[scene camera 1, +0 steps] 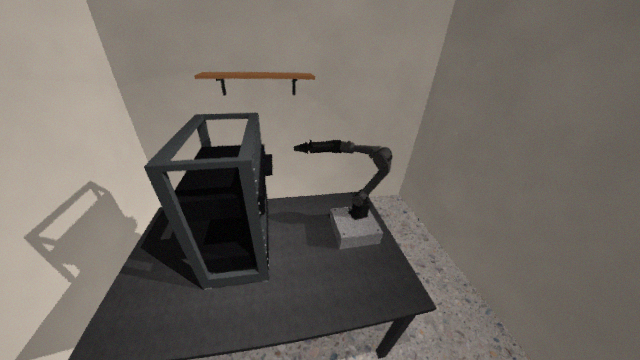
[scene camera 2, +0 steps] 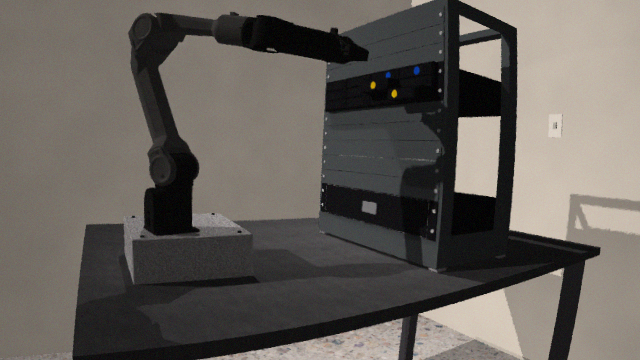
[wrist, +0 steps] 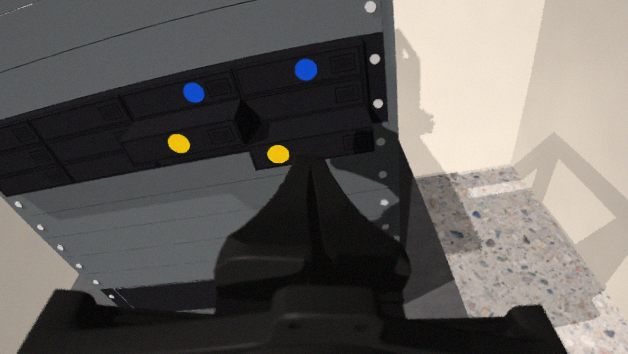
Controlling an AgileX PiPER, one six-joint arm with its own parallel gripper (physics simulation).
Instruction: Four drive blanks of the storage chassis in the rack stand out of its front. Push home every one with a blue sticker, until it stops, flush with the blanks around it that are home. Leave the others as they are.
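Observation:
The storage chassis (scene camera 2: 345, 97) (wrist: 375, 82) sits high in the rack (scene camera 1: 254, 220) (scene camera 2: 448, 150). Two blue-stickered blanks, the right one (scene camera 2: 416, 71) (wrist: 306, 69) and the one left of it (scene camera 2: 388, 75) (wrist: 194, 92), are in the top row and look level with each other and the chassis front. A yellow-stickered blank (scene camera 2: 373, 85) (wrist: 178, 143) stands out below the left blue one. Another yellow-stickered blank (scene camera 2: 394, 93) (wrist: 278, 154) stands out low in the right column. My gripper (scene camera 1: 295, 148) (scene camera 2: 367, 54) (wrist: 307, 173) is shut and empty, in front of the rack and apart from it; its tips overlap the lower yellow-stickered blank in the wrist view.
The rack stands on a dark table (scene camera 1: 320, 295) (scene camera 2: 300, 300), facing the arm's pale base block (scene camera 1: 357, 235) (scene camera 2: 192, 257). Grey filler panels lie above and below the chassis. A black unit (scene camera 2: 345, 205) with a pale label sits low in the rack. An orange shelf (scene camera 1: 255, 75) hangs on the wall.

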